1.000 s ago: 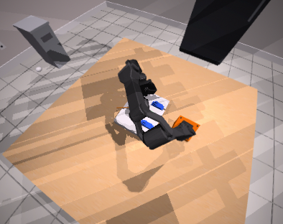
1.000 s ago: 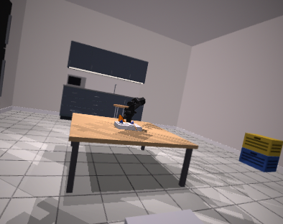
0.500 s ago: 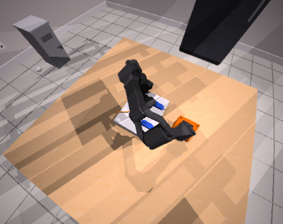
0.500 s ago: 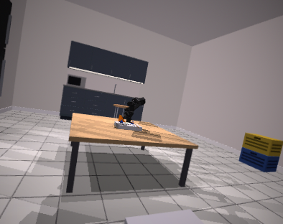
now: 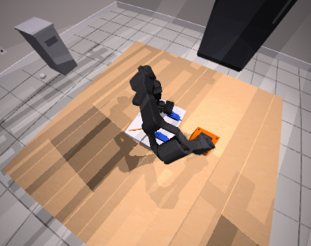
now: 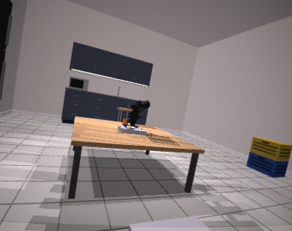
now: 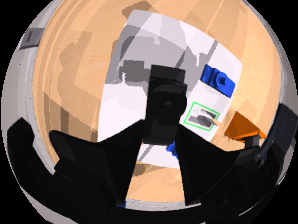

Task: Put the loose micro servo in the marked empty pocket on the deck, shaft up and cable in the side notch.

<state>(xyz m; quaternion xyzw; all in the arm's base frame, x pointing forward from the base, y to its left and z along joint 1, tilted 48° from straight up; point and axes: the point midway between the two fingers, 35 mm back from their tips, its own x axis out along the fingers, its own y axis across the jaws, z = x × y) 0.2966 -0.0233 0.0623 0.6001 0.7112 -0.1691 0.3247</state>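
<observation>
The white deck lies 1 cm ahead of my gripper tip and 10 cm below it.
</observation>
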